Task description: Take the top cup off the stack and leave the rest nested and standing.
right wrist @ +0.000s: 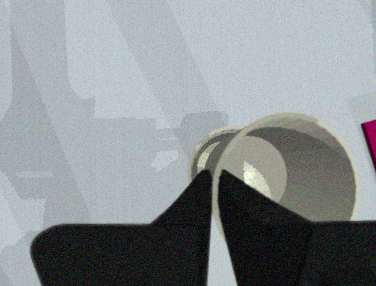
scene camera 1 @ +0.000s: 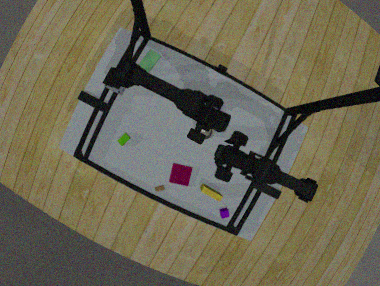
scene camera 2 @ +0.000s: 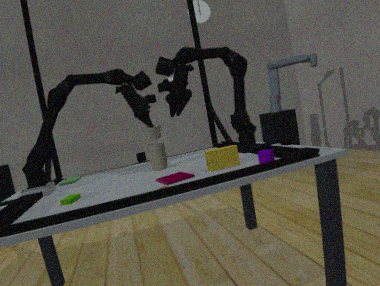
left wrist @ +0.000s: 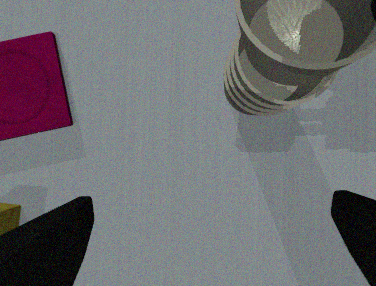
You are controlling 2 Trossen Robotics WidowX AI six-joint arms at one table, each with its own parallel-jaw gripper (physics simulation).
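Frame: origin at the left arm's base, x ahead, y right, z down, level; centimetres.
Seen in the pictures: left gripper, fingertip midpoint: point(scene camera 2: 174, 116) point(left wrist: 212, 204); right gripper, fingertip midpoint: point(right wrist: 212, 178); left arm's base, link origin: point(scene camera 2: 248, 145); right arm's base, link origin: point(scene camera 2: 38, 185).
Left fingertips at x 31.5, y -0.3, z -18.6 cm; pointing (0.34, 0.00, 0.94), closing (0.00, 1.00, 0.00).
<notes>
Pixels of each thing's top centre, then the offset from my left fingertips to it. Level surfaces: height alone.
- top cup, top centre: point(right wrist: 287, 193) point(scene camera 1: 205, 130) point(scene camera 2: 151, 124) dx +9.1, dy +5.5, dz +1.6 cm
- grey table, surface height: dz +20.7 cm
- magenta flat tile, top centre: point(left wrist: 13, 87) point(scene camera 2: 174, 176) point(scene camera 1: 180, 174) dx +9.0, dy -18.5, dz +19.9 cm
- yellow block, top centre: point(scene camera 2: 220, 148) point(scene camera 1: 212, 194) dx -8.5, dy -20.3, dz +13.7 cm
- purple cube, top centre: point(scene camera 2: 265, 150) point(scene camera 1: 225, 214) dx -20.7, dy -28.4, dz +16.7 cm
- green block, top centre: point(scene camera 2: 70, 196) point(scene camera 1: 123, 139) dx +42.5, dy -14.0, dz +19.2 cm
- pale green tile, top centre: point(scene camera 2: 70, 179) point(scene camera 1: 149, 61) dx +48.1, dy +27.8, dz +19.7 cm
- small brown block, top centre: point(scene camera 1: 159, 188) dx +15.8, dy -29.5, dz +19.9 cm
A stack of beige paper cups point(scene camera 2: 158, 157) point(left wrist: 241, 99) point(right wrist: 199, 151) stands upright mid-table. The top cup point(scene camera 2: 153, 132) point(left wrist: 294, 31) point(right wrist: 300, 176) is raised partly out of the stack and slightly tilted, its base still over the stack. My right gripper point(scene camera 1: 201, 133) point(scene camera 2: 149, 123) point(right wrist: 212, 178) is shut on the top cup's rim, one finger inside and one outside. My left gripper point(scene camera 1: 221, 159) point(scene camera 2: 177, 110) is open and empty, hanging high to the right of the cups; only one fingertip point(left wrist: 65, 241) shows in the left wrist view.
On the grey table point(scene camera 1: 160, 147) point(scene camera 2: 118, 181) lie a magenta flat tile point(scene camera 1: 181, 174) point(scene camera 2: 174, 177) point(left wrist: 54, 85), a yellow block point(scene camera 1: 211, 192) point(scene camera 2: 222, 157), a purple cube point(scene camera 1: 224, 213) point(scene camera 2: 265, 156), a green block point(scene camera 1: 123, 139) point(scene camera 2: 70, 198), a pale green tile point(scene camera 1: 149, 60) point(scene camera 2: 69, 180) and a small brown block point(scene camera 1: 160, 188).
</notes>
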